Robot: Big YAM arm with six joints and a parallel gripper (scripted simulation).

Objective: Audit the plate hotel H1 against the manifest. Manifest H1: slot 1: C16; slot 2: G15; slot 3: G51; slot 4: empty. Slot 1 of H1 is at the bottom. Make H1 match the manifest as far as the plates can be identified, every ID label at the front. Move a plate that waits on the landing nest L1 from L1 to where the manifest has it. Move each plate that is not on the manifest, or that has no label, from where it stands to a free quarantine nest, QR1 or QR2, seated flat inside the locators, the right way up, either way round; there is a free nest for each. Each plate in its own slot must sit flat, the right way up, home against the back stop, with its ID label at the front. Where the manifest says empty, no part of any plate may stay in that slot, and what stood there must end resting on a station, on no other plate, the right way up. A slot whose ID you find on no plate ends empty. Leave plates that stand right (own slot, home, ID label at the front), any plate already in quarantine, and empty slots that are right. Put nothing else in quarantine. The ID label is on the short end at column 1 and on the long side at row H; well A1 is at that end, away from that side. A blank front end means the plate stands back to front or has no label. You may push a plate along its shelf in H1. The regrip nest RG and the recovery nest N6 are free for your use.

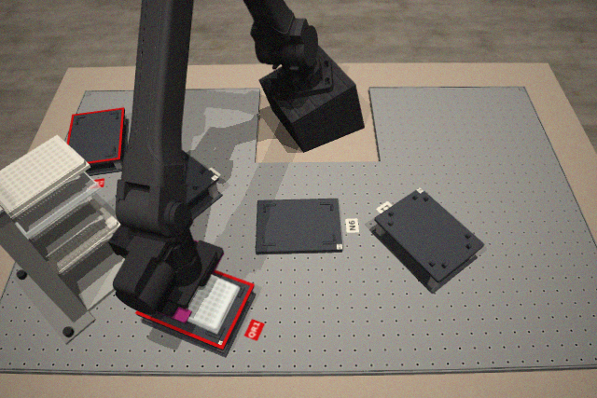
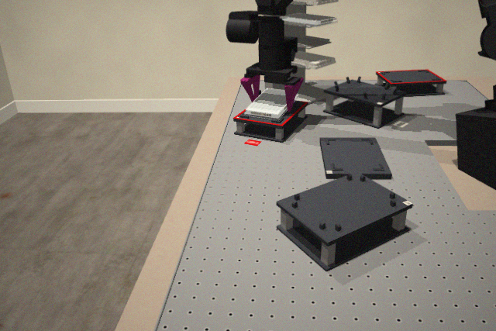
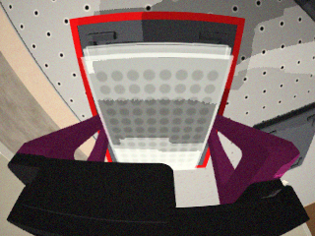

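Now: the quarantine nest QR1 2 cm below my hand. From my hand the other things lie so: flat nest N6: 18 cm to the left, 17 cm behind, 5 cm below; plate labelled G51: 20 cm to the right, 16 cm above, 9 cm behind; regrip nest: 23 cm behind, 8 cm to the right.
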